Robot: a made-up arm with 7 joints.
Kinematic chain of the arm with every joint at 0, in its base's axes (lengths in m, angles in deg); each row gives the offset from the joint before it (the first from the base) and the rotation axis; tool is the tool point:
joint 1: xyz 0 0 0.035 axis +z
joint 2: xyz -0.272 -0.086 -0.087 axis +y
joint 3: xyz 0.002 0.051 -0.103 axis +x
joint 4: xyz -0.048 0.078 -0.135 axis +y
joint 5: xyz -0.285 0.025 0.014 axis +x
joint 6: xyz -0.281 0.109 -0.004 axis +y
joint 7: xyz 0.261 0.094 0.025 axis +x
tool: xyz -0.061 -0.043 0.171
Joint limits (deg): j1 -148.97..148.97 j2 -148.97..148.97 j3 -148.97..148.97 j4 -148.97..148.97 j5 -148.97..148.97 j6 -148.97..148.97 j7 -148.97..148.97
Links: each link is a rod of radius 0.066 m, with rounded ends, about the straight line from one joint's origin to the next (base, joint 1, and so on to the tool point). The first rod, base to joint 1, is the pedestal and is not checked.
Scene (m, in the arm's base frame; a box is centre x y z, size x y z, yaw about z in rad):
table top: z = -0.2
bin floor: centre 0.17 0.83 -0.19 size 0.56 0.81 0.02 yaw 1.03
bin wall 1: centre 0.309 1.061 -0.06 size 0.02 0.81 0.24 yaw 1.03
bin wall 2: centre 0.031 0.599 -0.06 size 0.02 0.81 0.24 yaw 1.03
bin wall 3: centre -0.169 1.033 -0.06 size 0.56 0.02 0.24 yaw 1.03
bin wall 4: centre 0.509 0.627 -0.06 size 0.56 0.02 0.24 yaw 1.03
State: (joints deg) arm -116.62 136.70 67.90 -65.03 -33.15 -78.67 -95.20
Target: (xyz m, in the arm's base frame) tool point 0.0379 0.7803 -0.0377
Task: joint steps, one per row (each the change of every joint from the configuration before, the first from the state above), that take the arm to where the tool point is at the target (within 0.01 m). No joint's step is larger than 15 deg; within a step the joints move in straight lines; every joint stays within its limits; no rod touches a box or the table.
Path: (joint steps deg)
1: 10.44 4.09 -12.17 6.52 -8.57 9.77 -3.98
2: 10.44 4.09 -12.17 6.52 -8.57 9.77 -3.99
3: 10.44 4.09 -12.17 6.51 -8.57 9.77 -3.98
4: 12.68 -2.37 5.51 -9.00 1.61 0.21 -5.10
5: 12.68 -2.37 5.51 -9.01 1.62 0.22 -5.09
6: 12.67 -2.37 5.51 -9.00 1.61 0.21 -5.10
7: 12.68 -2.37 5.52 -9.01 1.61 0.21 -5.09

